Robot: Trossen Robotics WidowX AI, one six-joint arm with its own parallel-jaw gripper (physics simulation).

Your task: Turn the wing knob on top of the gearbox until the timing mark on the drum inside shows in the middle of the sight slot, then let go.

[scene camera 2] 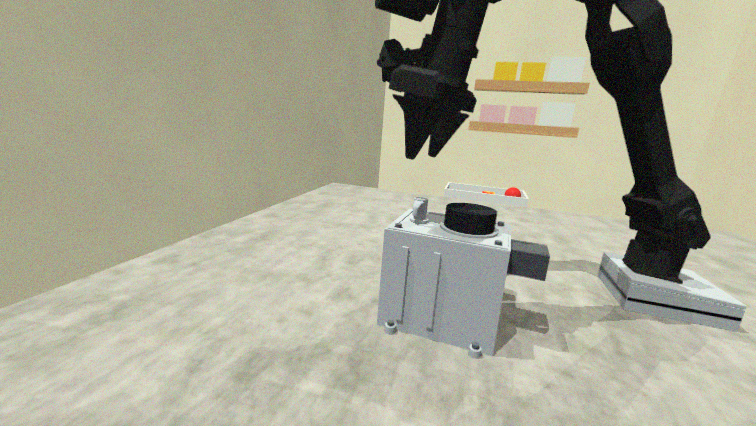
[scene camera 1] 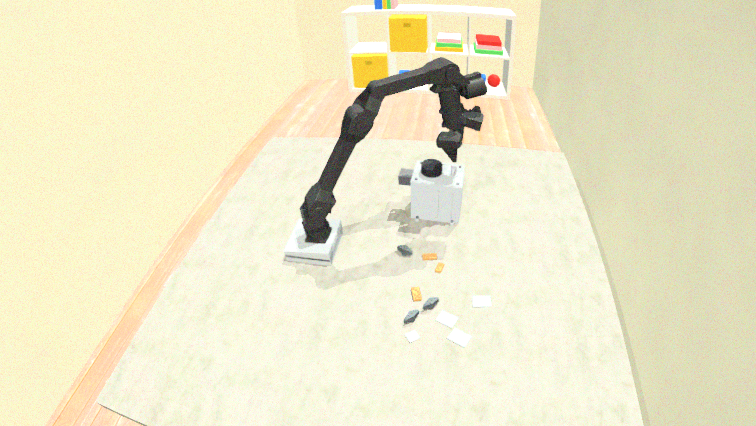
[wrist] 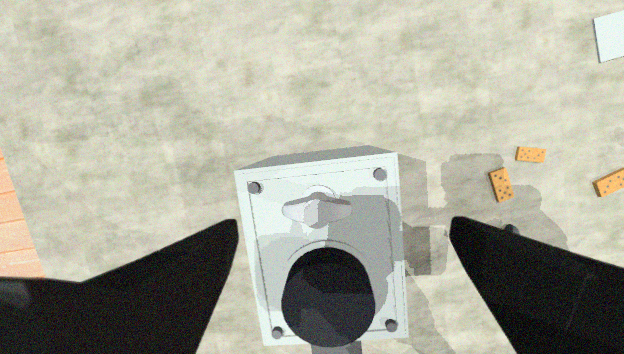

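Seen in the pictures: gripper, fingertip midpoint: (scene camera 2: 421, 157) (scene camera 1: 457, 153) (wrist: 343, 228); arm's base at its link origin: (scene camera 2: 650, 271) (scene camera 1: 318, 235).
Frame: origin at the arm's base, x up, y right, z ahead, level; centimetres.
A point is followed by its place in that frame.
Observation:
The pale grey gearbox (scene camera 1: 436, 198) {x 4.2, y -16.4, z 31.3 cm} (scene camera 2: 444, 291) {x 2.2, y -28.8, z 30.4 cm} (wrist: 365, 222) {x 8.8, y -19.4, z 33.6 cm} stands upright on the mat. The grey wing knob (scene camera 2: 420, 210) {x 10.7, y -24.3, z 35.3 cm} (wrist: 316, 210) {x 12.0, y -22.7, z 35.9 cm} is on its top; in the wrist view its wings lie roughly left to right, along the line between the fingers. A black round drum-shaped part (scene camera 1: 431, 168) {x 11.7, y -20.7, z 29.1 cm} (scene camera 2: 470, 218) {x 11.1, y -26.1, z 28.7 cm} (wrist: 328, 300) {x 11.7, y -22.8, z 29.4 cm} stands on the top beside the knob. My gripper (scene camera 1: 453, 158) {x 17.3, y -21.2, z 36.5 cm} (scene camera 2: 421, 156) {x 17.3, y -21.2, z 36.5 cm} (wrist: 343, 228) {x 17.3, y -21.2, z 36.5 cm} is open and empty, above the gearbox and apart from the knob. I cannot make out the sight slot or the timing mark in these views.
A dark grey block (scene camera 1: 405, 176) {x 7.7, y -21.1, z 21.3 cm} (scene camera 2: 529, 260) {x 6.8, y -25.3, z 21.3 cm} sticks out of the gearbox's side. Orange dominoes (scene camera 1: 429, 256) {x -4.2, y -1.0, z 31.5 cm} (wrist: 501, 185) {x -4.2, y -1.4, z 31.5 cm}, dark stones (scene camera 1: 404, 250) {x -2.4, y -0.6, z 24.5 cm} and white cards (scene camera 1: 459, 337) (wrist: 611, 37) lie on the mat. A white tray (scene camera 2: 481, 198) is behind the gearbox in scene camera 2.

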